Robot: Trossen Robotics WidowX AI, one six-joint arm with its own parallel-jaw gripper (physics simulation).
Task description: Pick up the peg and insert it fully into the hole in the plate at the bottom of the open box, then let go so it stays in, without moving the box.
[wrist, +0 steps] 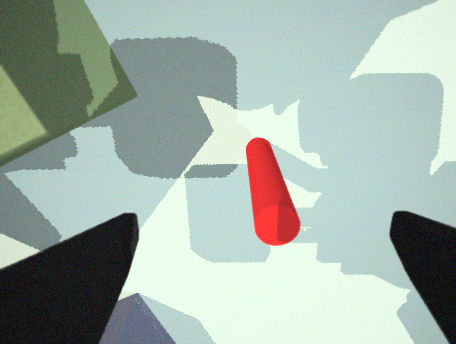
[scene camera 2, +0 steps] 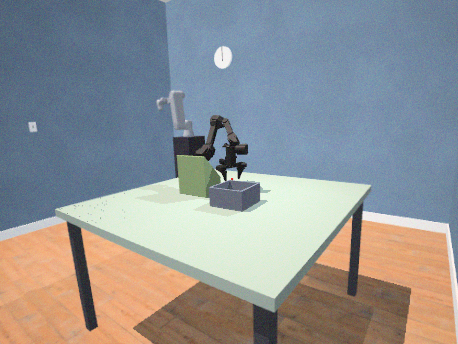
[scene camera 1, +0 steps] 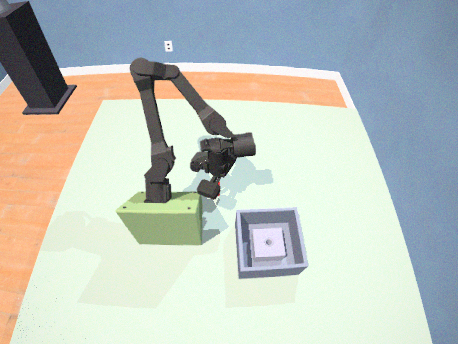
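Where they show: gripper, fingertip midpoint: (wrist: 262, 223) (scene camera 1: 219, 185); arm's base at its link origin: (scene camera 2: 197, 165) (scene camera 1: 158, 199).
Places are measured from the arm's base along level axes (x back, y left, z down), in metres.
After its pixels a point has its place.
Note:
The red peg (scene camera 1: 218, 185) (scene camera 2: 232, 179) {z 0.090, x -0.166, y 0.124 m} (wrist: 268, 185) {z 0.098, x -0.152, y 0.129 m} stands upright on the table. My gripper (scene camera 2: 232, 178) {z 0.096, x -0.165, y 0.123 m} (wrist: 262, 223) {z 0.096, x -0.165, y 0.123 m} is open and points down over the peg. In the wrist view the peg's top shows between the two black fingertips, apart from both and nearer the left one; one finger is hidden in scene camera 1. The grey-blue open box (scene camera 1: 272, 272) {z 0.102, x -0.337, y -0.159 m} (scene camera 2: 226, 199) {z 0.114, x -0.347, y -0.157 m} (wrist: 137, 322) {z 0.146, x -0.233, y 0.022 m} stands on the table, apart from the peg. At its bottom lies a pale plate (scene camera 1: 261, 251) {z 0.105, x -0.306, y -0.095 m} with a round hole (scene camera 1: 268, 242) in its middle. The plate is hidden in scene camera 2.
The green block (scene camera 1: 167, 227) {z 0.021, x -0.036, y -0.073 m} (scene camera 2: 192, 175) {z 0.042, x -0.030, y -0.073 m} (wrist: 102, 75) {z 0.134, x -0.097, y 0.078 m} carries the arm's base and stands beside the box and close to the gripper. All this is on the pale green table (scene camera 1: 350, 210) {z 0.162, x -0.649, y 0.088 m} (scene camera 2: 280, 240) {z 0.163, x -0.729, y -0.326 m}. A dark pedestal (scene camera 1: 35, 60) (scene camera 2: 189, 145) stands off the table.

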